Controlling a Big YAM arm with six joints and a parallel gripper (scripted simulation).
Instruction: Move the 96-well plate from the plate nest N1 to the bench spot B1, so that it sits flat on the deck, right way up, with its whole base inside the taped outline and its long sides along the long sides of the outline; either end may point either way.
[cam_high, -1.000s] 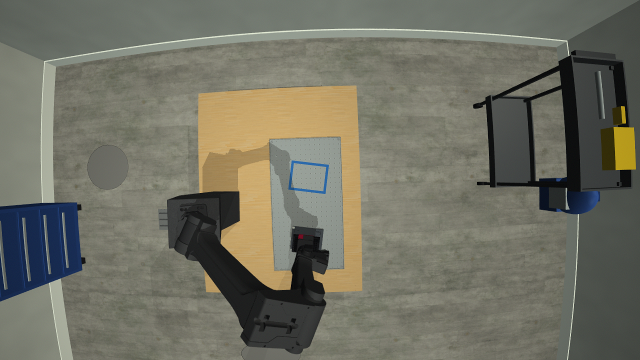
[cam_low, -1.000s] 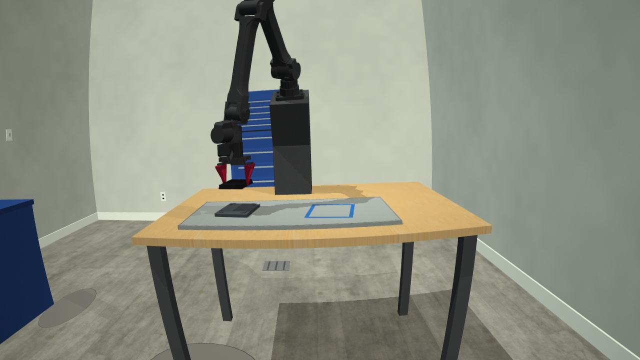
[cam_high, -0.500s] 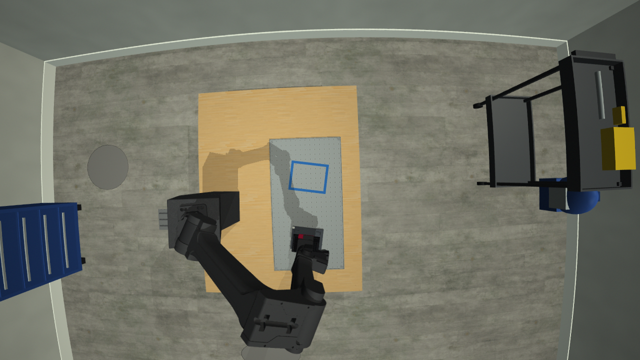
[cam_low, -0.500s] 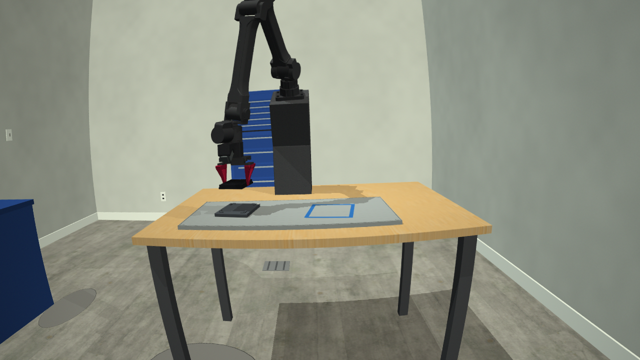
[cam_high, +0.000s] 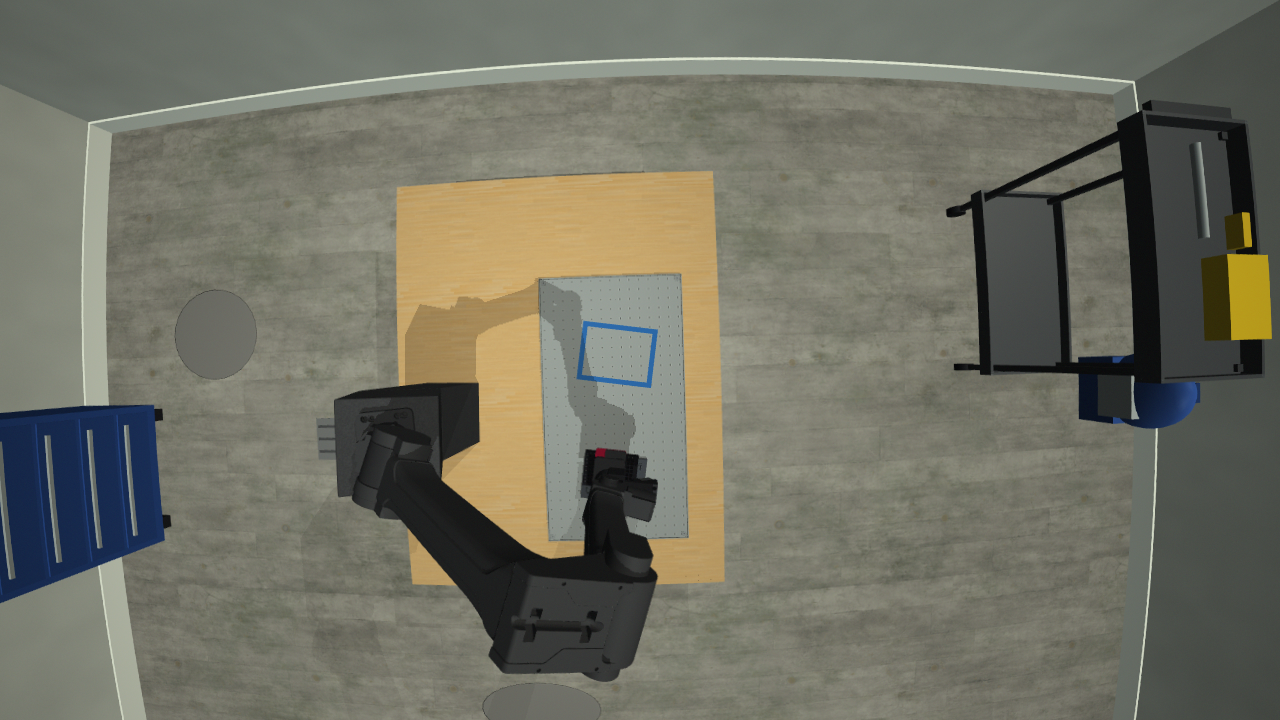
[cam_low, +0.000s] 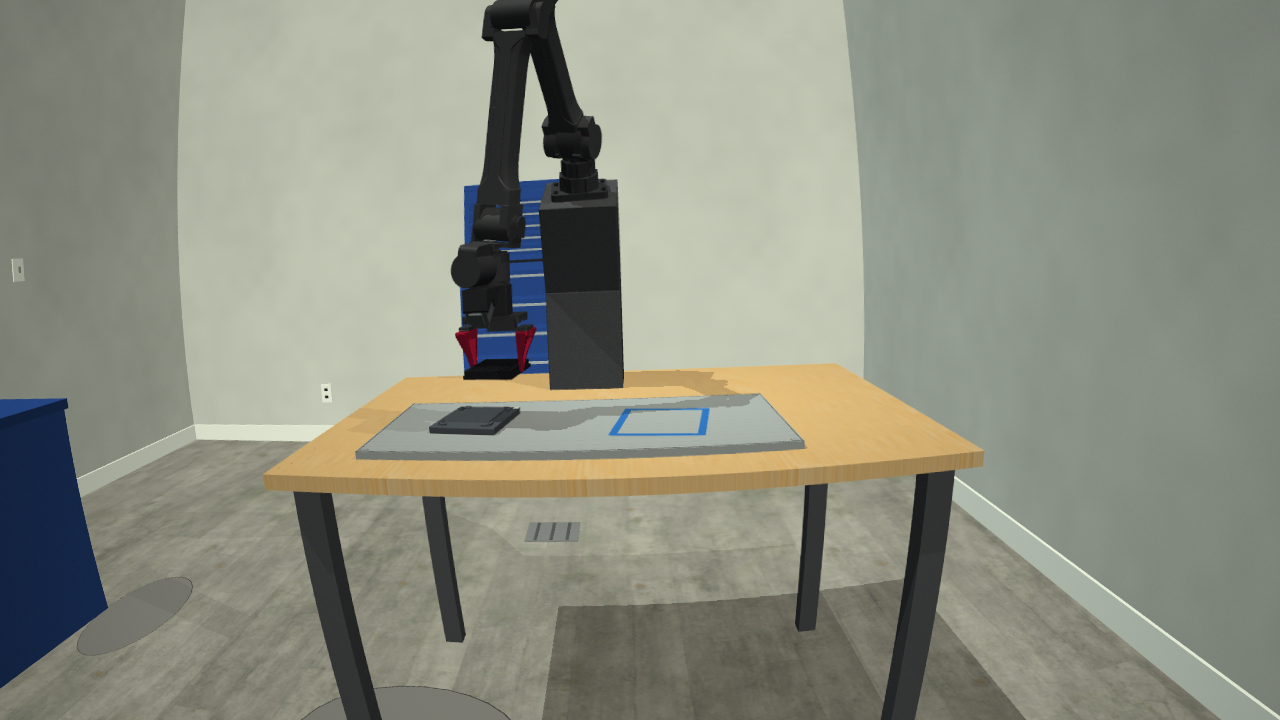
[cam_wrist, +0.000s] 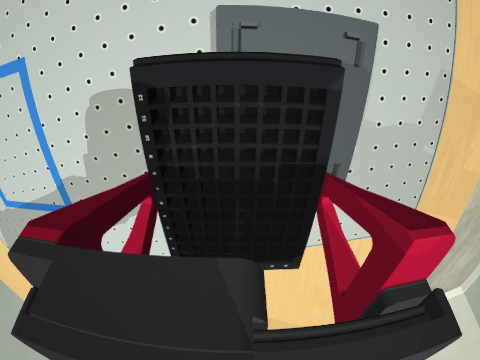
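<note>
Right now the dark plate nest is 9 cm below my hand and 5 cm to the right of it. The rest, counted from my hand: black 96-well plate right at my hand.
</note>
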